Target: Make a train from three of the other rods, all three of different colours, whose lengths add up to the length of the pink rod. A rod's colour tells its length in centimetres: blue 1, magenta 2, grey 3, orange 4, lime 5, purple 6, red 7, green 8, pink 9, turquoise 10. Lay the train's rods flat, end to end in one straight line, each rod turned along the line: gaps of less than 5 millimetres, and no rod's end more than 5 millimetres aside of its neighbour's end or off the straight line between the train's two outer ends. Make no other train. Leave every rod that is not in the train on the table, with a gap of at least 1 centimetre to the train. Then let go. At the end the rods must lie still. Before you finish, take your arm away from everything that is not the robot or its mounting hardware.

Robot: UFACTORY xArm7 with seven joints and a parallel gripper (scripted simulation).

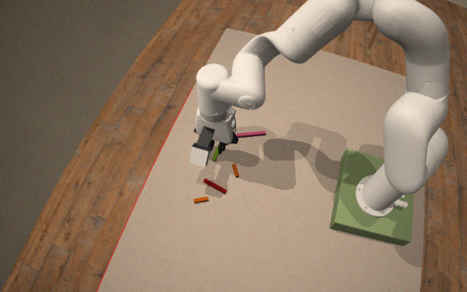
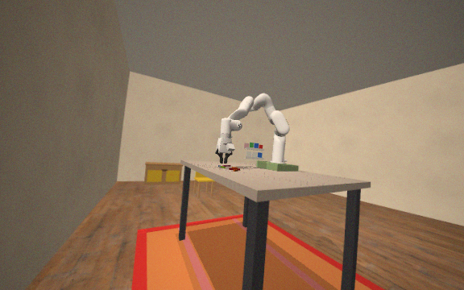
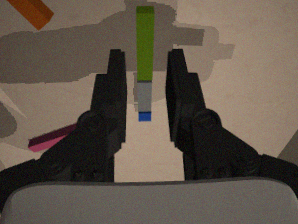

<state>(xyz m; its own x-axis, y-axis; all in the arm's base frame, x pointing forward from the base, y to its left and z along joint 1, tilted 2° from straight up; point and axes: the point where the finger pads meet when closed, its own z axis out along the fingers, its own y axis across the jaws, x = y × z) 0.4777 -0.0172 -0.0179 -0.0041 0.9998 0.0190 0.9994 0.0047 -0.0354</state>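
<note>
Now: the lime rod 4 cm below my hand. The rest, counted from my hand: blue rod (6 cm to the right, 4 cm below); then grey rod (4 cm to the right, 4 cm below); then red rod (3 cm behind, 10 cm to the left, 4 cm below).
</note>
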